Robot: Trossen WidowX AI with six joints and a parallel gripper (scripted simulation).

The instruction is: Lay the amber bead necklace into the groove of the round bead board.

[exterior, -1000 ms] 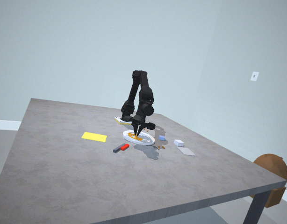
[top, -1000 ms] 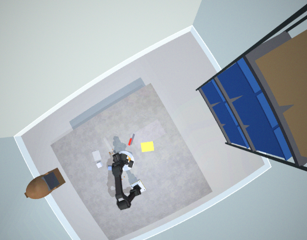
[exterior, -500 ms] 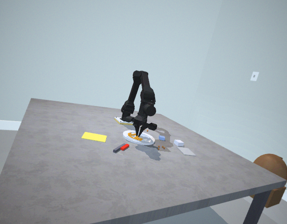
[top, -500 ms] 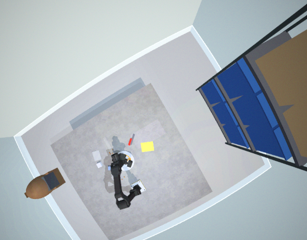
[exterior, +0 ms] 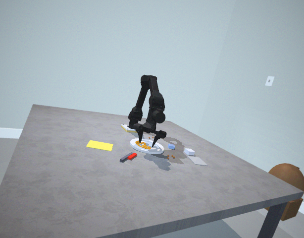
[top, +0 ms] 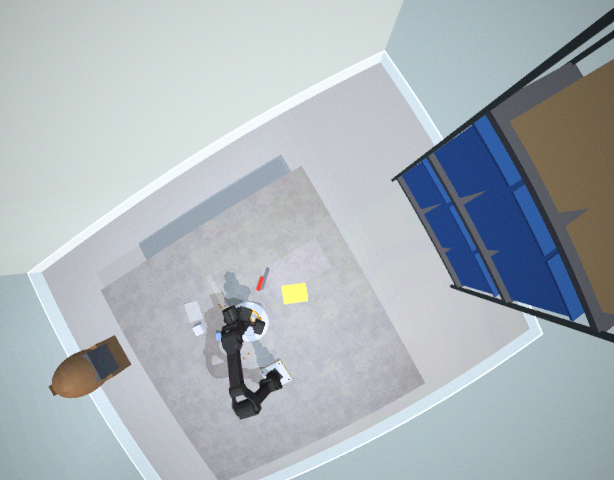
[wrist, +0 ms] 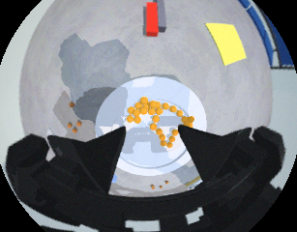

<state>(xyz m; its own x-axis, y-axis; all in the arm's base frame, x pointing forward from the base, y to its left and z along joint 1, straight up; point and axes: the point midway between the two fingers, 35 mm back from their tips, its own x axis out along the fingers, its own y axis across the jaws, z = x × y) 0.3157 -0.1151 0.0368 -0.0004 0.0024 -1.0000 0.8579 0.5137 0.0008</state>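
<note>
The round white bead board is 30 mm to the left of my gripper tip, 20 mm behind it and 10 mm below it. From my gripper tip the other things lie so: yellow sheet 240 mm to the right, 60 mm behind, 20 mm below; then blue block 190 mm to the left, 20 mm ahead, 10 mm below; then grey tool 160 mm to the right, 90 mm ahead, 20 mm below.
</note>
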